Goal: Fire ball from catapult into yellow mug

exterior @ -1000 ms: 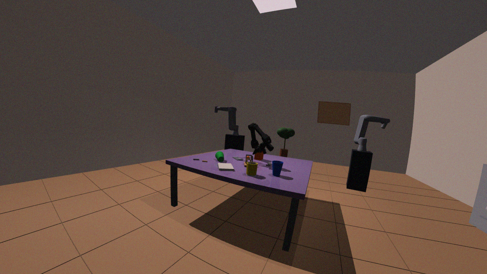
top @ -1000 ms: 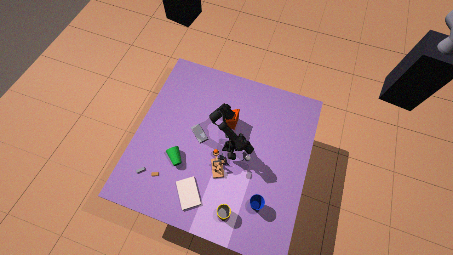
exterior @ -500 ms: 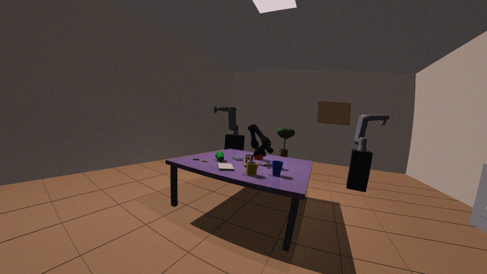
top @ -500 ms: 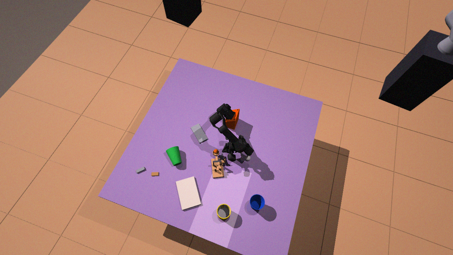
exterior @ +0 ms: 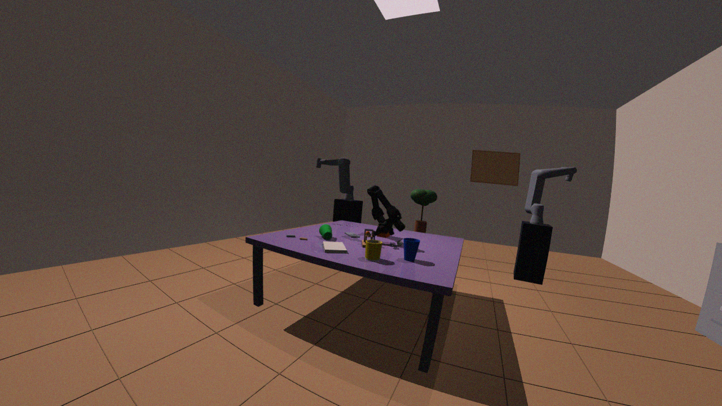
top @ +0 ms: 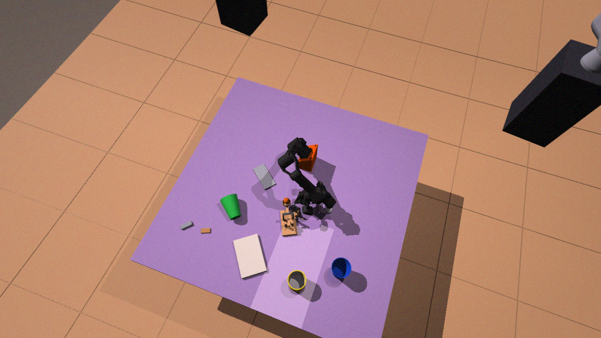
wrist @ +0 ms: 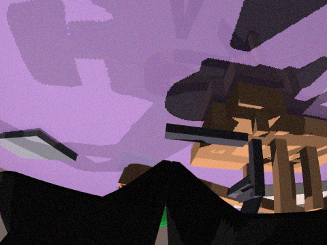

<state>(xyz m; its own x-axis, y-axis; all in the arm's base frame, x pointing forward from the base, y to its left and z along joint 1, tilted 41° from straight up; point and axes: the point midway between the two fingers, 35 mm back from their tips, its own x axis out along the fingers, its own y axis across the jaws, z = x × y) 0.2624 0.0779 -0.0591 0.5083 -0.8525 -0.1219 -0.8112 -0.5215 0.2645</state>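
Right now my gripper tip is 50 mm to the left of the orange ball, 10 mm below it and 10 mm short of it. Round my gripper tip: grey slab (240 mm to the right, 70 mm behind, 50 mm below); white ball (180 mm to the left, 70 mm behind, 30 mm below); tan wooden catapult (60 mm ahead).
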